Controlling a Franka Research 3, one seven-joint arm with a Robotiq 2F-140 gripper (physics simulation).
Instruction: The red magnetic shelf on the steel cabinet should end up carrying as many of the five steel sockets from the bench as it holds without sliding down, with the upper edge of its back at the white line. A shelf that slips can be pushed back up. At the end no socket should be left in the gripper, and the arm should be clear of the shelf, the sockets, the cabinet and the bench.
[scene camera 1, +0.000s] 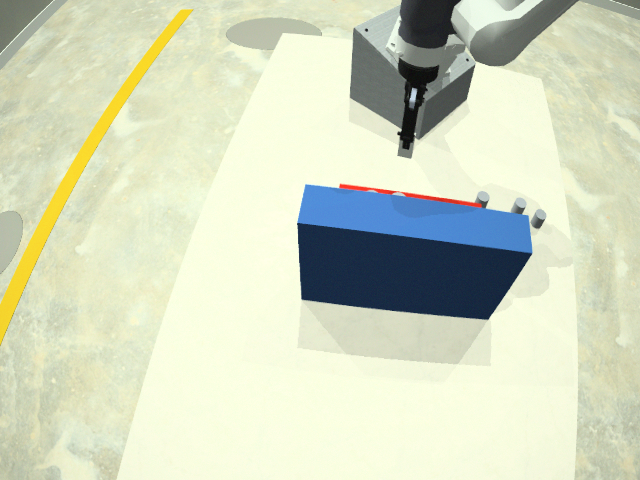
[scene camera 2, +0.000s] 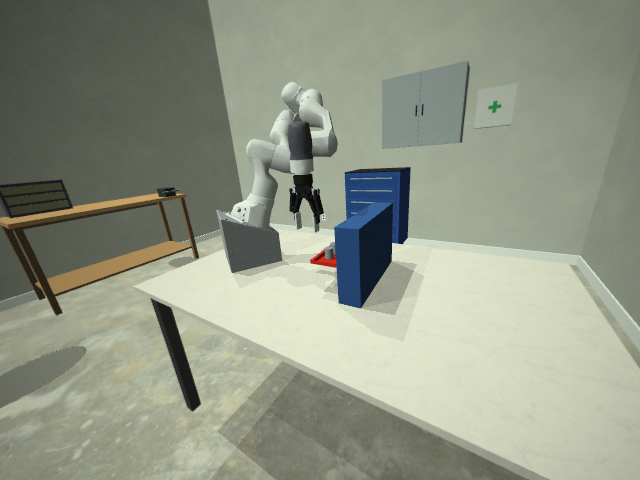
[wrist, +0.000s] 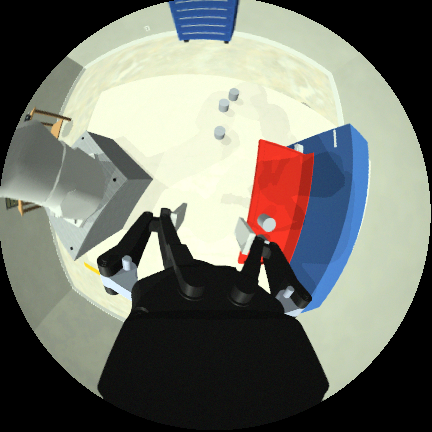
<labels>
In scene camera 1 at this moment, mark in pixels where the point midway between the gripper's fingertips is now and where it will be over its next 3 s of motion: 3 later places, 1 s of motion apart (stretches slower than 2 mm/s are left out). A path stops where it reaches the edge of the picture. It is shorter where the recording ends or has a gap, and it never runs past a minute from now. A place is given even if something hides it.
The gripper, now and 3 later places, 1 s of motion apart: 408, 140; 448, 165; 447, 187; 444, 198
</labels>
